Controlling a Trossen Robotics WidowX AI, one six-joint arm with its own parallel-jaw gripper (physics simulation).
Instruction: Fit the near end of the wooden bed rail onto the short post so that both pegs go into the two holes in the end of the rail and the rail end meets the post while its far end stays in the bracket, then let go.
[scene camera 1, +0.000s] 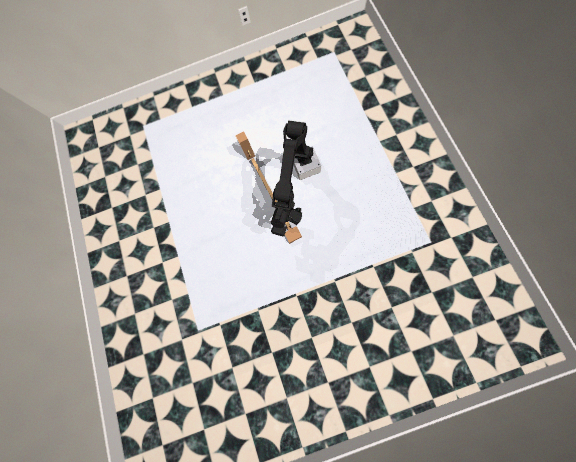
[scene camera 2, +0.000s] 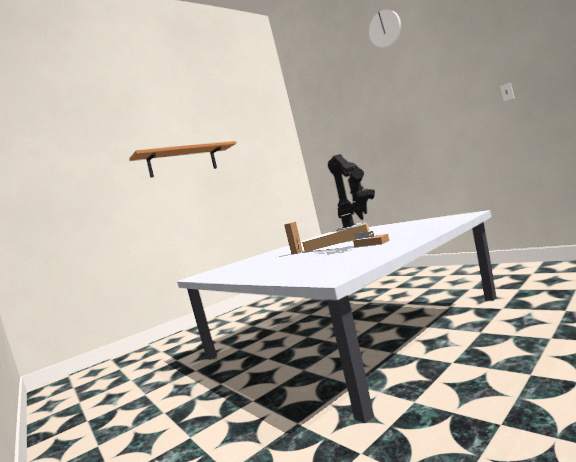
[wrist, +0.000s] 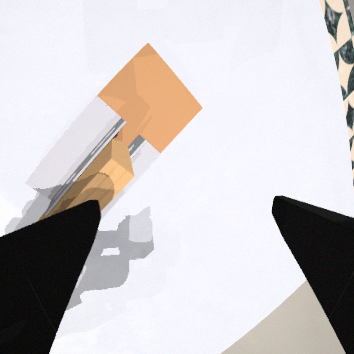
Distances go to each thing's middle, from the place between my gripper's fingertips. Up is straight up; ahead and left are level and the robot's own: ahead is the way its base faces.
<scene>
Right now my hand is 1 cm short of the wooden bed rail (scene camera 2: 346, 235), 23 cm to the left of it and 9 cm above it.
</scene>
